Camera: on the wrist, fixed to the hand. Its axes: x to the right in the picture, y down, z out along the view.
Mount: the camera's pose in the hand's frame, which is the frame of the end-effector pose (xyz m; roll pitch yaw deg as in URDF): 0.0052 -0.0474 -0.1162 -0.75 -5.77 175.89
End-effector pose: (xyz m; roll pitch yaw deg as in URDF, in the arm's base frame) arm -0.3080 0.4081 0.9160 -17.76 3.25 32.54
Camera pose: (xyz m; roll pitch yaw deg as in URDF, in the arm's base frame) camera -0.2649 0.3400 0.8197 17.34 -7.48 -153.17
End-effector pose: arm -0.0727 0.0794 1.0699 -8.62 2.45 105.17
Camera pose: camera -0.0108 0.0968 0.9620 8.09 -7.53 -79.78
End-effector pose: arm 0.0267 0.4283 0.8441 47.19 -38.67 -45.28
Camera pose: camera 0.1172 0.4122 0.7585 -47.16 31.73 136.42
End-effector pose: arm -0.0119 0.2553 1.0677 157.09 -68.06 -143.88
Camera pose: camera 0.1053 0.2308 1.1056 -140.56 70.86 54.77
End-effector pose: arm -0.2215 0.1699 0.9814 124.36 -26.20 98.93
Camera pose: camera -0.3416 0.1439 1.0074 -121.86 25.86 -73.20
